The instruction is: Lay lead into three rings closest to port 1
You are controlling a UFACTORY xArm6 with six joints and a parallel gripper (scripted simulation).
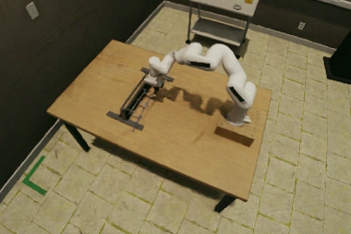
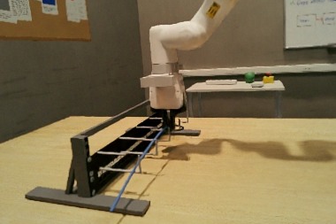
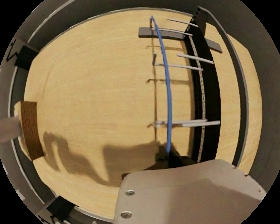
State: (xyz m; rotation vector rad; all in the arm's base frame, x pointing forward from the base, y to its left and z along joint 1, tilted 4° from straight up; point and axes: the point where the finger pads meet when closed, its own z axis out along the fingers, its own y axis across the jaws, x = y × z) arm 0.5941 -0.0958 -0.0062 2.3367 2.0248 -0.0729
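My hand is 11 cm short of the dark free-standing rack, 3 cm to the right of it and 2 cm above it.
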